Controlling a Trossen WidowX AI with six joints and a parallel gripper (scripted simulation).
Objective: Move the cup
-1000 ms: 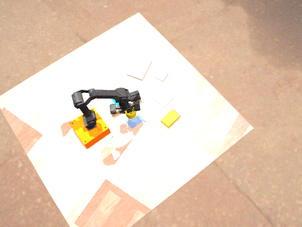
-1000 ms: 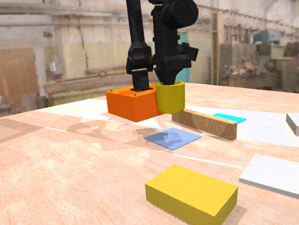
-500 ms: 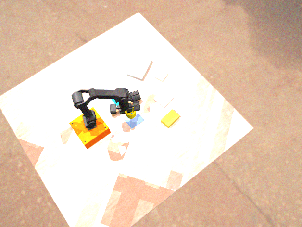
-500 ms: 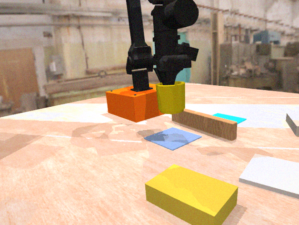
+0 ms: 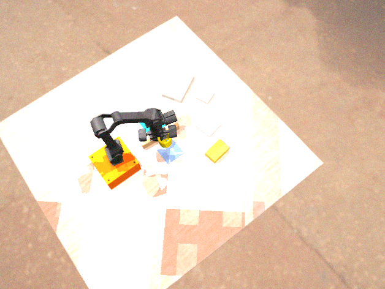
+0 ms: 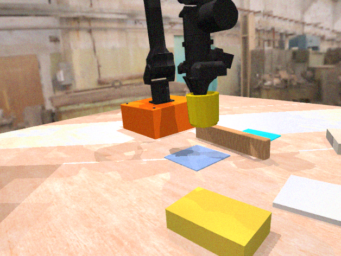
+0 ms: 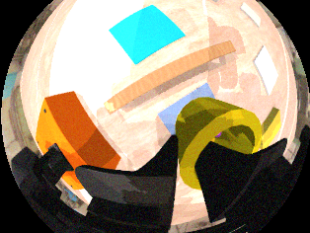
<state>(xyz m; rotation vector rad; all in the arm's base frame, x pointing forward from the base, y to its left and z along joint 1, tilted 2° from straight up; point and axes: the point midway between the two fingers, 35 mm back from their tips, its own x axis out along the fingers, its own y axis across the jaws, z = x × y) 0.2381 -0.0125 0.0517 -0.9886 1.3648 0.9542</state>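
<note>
Now: gripper tip 1 cm short of the cyan pad, 16 cm to the right of it and 11 cm above it. Round my gripper tip: wooden bar (2 cm ahead, 6 cm to the left, 9 cm below); then yellow cup (2 cm ahead, 1 cm to the right); then blue pad (3 cm ahead, 4 cm to the right, 11 cm below).
</note>
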